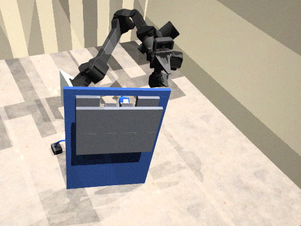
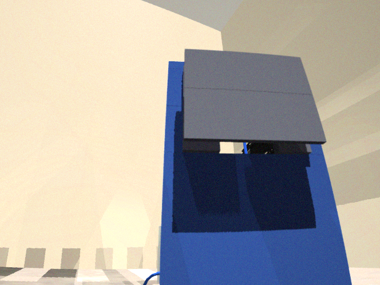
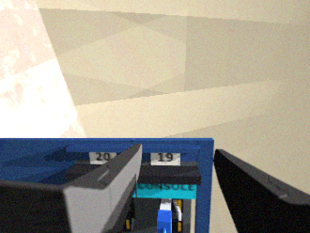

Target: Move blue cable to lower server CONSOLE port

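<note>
Now: gripper tip 18 cm to the left of the blue plug and 7 cm short of it. Round my gripper tip: black block: 39 cm below, 32 cm to the right, 16 cm behind.
</note>
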